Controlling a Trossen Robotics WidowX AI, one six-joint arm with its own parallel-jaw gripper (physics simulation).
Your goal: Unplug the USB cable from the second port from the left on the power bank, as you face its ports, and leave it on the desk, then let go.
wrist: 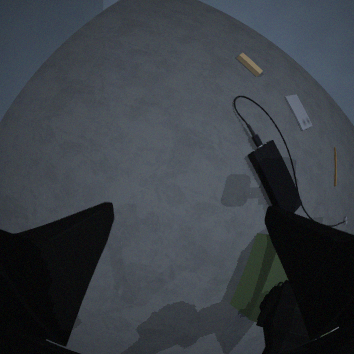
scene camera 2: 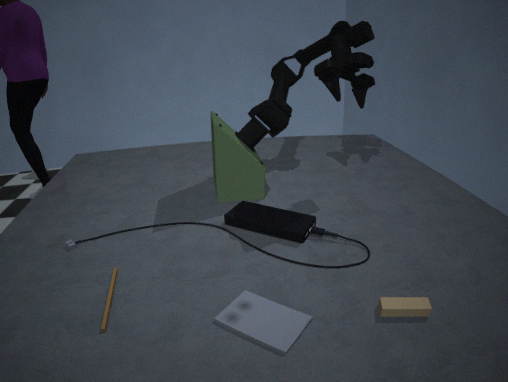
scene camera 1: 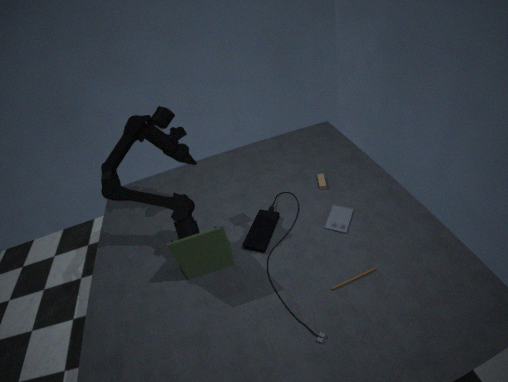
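Seen in the pictures: gripper, between the fingertips: [wrist: 192, 213] [scene camera 2: 350, 104] [scene camera 1: 192, 162]; arm's base, origin of its link: [wrist: 285, 303] [scene camera 2: 244, 141] [scene camera 1: 188, 236].
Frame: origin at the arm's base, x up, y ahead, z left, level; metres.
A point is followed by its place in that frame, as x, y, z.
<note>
The black power bank [scene camera 1: 261, 231] {-0.094, 0.241, 0.025} [scene camera 2: 270, 221] {-0.093, 0.269, 0.038} [wrist: 276, 177] {-0.093, 0.242, 0.055} lies flat on the desk [scene camera 1: 150, 330] {-0.115, -0.177, -0.244} [scene camera 2: 165, 345] {-0.115, 0.574, -0.141} [wrist: 150, 100] {-0.115, 0.244, 0.376}. A black USB plug [scene camera 1: 271, 208] {-0.101, 0.304, 0.133} [scene camera 2: 318, 231] {-0.101, 0.307, 0.131} [wrist: 257, 140] {-0.101, 0.298, 0.131} sits at its port end; which port it is in is too small to tell. The plug's cable [scene camera 1: 268, 270] {-0.112, 0.225, -0.131} [scene camera 2: 295, 261] {-0.112, 0.389, 0.070} [wrist: 277, 127] {-0.112, 0.391, 0.075} loops back past the power bank to a small pale connector [scene camera 1: 320, 337] {-0.110, 0.315, -0.389} [scene camera 2: 70, 243] {-0.104, 0.321, -0.387} [wrist: 345, 220] {-0.108, 0.315, -0.393} lying on the desk. My gripper [scene camera 2: 351, 104] {0.111, 0.052, 0.274} [wrist: 192, 213] {0.111, 0.052, 0.274} is open and empty, high above the desk and away from the plug; in scene camera 1 the gripper [scene camera 1: 194, 162] {0.111, 0.052, 0.274} shows side-on.
My arm stands on a green wedge base [scene camera 1: 202, 254] {-0.010, 0.040, -0.081} [scene camera 2: 237, 175] {-0.049, 0.119, -0.023} [wrist: 250, 280] {-0.081, 0.014, 0.035} beside the power bank. A wooden block [scene camera 1: 321, 181] {-0.099, 0.542, 0.208} [scene camera 2: 405, 307] {-0.099, 0.556, 0.213} [wrist: 249, 65] {-0.103, 0.532, 0.217}, a pale flat card [scene camera 1: 339, 219] {-0.109, 0.528, -0.008} [scene camera 2: 265, 321] {-0.109, 0.537, 0.001} [wrist: 298, 112] {-0.109, 0.518, 0.003} and an orange stick [scene camera 1: 354, 279] {-0.111, 0.473, -0.252} [scene camera 2: 109, 300] {-0.109, 0.487, -0.246} [wrist: 335, 167] {-0.110, 0.463, -0.248} lie beyond the cable. A person [scene camera 2: 25, 55] stands behind the desk.
</note>
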